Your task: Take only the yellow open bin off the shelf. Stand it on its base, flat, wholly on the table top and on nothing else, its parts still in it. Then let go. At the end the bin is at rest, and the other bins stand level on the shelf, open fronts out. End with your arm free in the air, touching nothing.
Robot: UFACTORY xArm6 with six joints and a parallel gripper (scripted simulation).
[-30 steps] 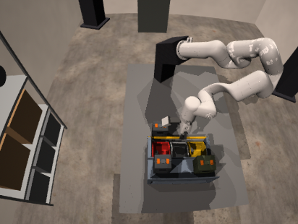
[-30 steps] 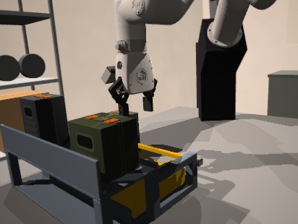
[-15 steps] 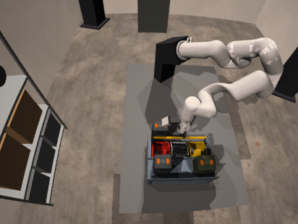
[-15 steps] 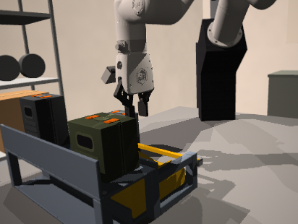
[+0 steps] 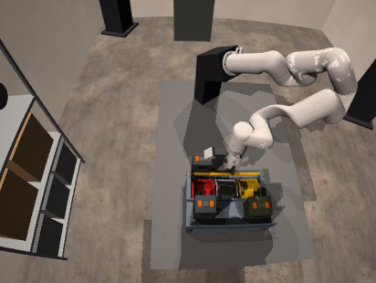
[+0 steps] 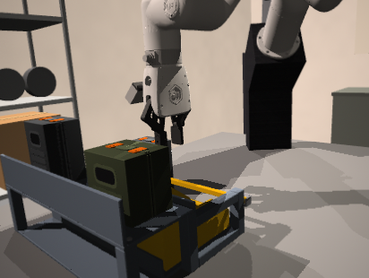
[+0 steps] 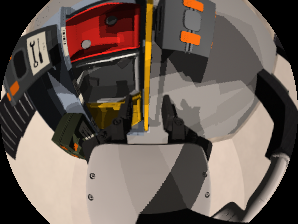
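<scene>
My gripper is now 10 cm above the yellow bar. The rest, counted from my hand: grey bin 12 cm below, 10 cm ahead, 3 cm to the left; then red bin 13 cm ahead, 12 cm below, 7 cm to the right; then yellow open bin 14 cm to the left, 12 cm below, 6 cm ahead.
</scene>
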